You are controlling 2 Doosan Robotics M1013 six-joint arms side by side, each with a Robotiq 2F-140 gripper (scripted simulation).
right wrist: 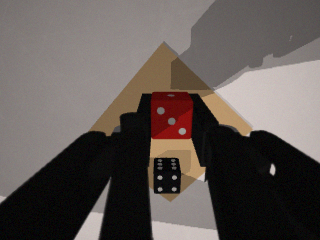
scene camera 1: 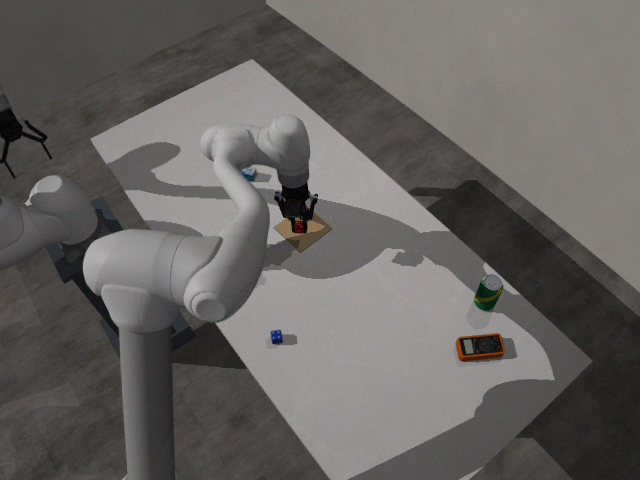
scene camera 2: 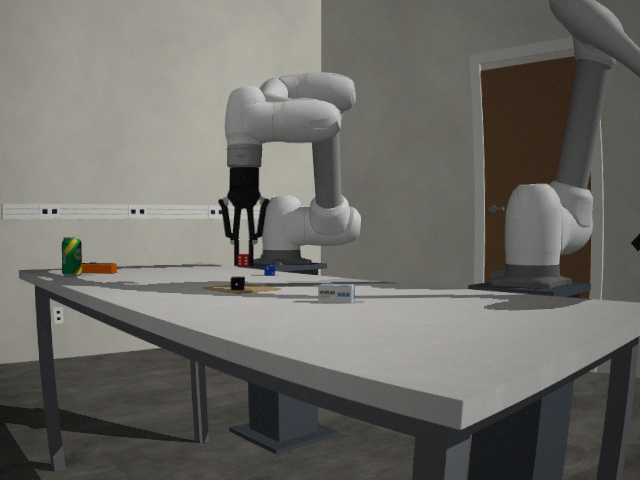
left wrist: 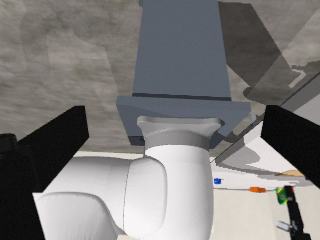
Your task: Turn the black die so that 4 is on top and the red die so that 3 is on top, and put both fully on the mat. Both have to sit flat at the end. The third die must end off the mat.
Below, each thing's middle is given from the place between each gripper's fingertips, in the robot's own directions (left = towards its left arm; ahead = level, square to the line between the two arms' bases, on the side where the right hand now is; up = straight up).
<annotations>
I see my right gripper [scene camera 2: 244, 265] 30 mm short of the tan mat [scene camera 1: 317, 228], 30 mm to the right of it and 90 mm above it. Round my right hand: black die [right wrist: 166, 174] (60 mm ahead, 70 mm to the left, 70 mm below); then red die [right wrist: 171, 112] (20 mm below).
The black die lies 72 cm to the right of my left hand, 72 cm ahead of it and 10 cm below it. Round my left hand: red die 79 cm to the right, 66 cm ahead, 5 cm below; then tan mat 75 cm to the right, 69 cm ahead, 12 cm below.
</annotations>
